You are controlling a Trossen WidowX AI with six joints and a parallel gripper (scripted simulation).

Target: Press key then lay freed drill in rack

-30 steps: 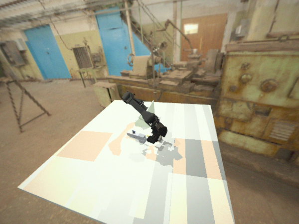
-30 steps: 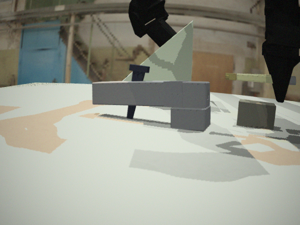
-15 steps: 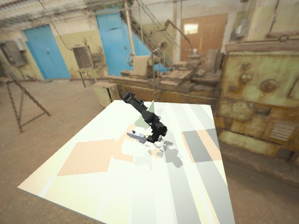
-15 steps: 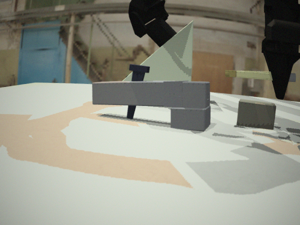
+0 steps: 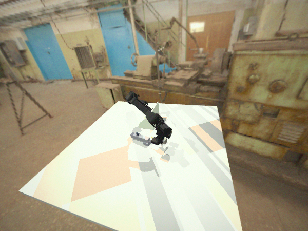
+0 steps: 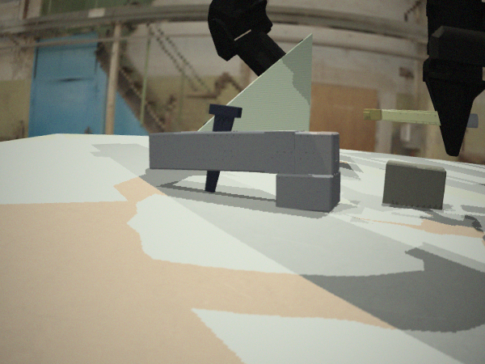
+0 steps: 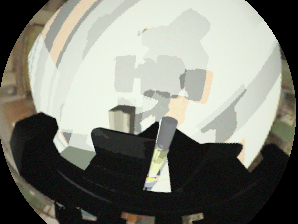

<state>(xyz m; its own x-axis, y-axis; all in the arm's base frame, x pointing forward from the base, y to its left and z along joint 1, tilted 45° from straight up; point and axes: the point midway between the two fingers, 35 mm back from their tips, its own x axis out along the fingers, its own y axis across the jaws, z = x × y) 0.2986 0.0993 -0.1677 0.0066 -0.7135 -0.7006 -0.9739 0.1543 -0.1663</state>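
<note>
The grey-brown block lies 8 cm behind my gripper tip, 4 cm below it and 2 cm to the right of it. The rest, counted from my gripper tip: grey housing bar: 20 cm to the right, 4 cm behind, 3 cm below; then drill: 4 cm to the right, 3 cm above, 1 cm behind; then key: 22 cm to the right, 5 cm behind, 1 cm below.
</note>
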